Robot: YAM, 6 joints.
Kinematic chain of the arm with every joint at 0, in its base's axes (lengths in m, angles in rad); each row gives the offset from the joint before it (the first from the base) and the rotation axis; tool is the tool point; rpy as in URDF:
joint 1: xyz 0 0 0.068 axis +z
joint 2: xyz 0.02 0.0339 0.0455 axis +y
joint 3: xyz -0.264 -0.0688 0 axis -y
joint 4: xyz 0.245 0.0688 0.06 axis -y
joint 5: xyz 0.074 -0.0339 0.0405 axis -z
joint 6: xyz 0.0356 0 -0.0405 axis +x
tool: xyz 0 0 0 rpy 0 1.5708 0
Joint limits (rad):
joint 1: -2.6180..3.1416
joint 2: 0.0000..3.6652
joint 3: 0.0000..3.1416
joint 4: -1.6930..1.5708
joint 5: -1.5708..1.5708
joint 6: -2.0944..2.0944
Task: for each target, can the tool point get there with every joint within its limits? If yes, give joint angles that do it. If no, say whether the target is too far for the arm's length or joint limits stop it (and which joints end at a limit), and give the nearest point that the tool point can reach.
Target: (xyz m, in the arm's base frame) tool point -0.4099 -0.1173 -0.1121
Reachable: no: joint limits stop it (at a limit: joint 1) | nearest point -0.3760 -0.1760 -0.1121 | short by 0.068 m
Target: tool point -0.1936 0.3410 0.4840
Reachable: yes | joints 2.1405 1.7120 1.7008 0.5406 0.6284 1.5603
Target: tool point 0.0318 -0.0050 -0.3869
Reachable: no: joint limits stop it (at a limit: joint 2) | nearest point 0.0645 -0.0101 -0.3305 | short by 0.065 m
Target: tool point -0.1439 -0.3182 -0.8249
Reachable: no: too far | nearest point -0.1209 -0.2674 -0.3776 | short by 0.451 m
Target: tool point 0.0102 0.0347 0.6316
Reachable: yes | joints -1.1118 0.8540 1.6681 0.7342 -0.7600 1.5542
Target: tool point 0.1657 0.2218 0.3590
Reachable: yes | joints 0.8545 1.2201 1.1113 -0.2426 -0.6182 0.8256
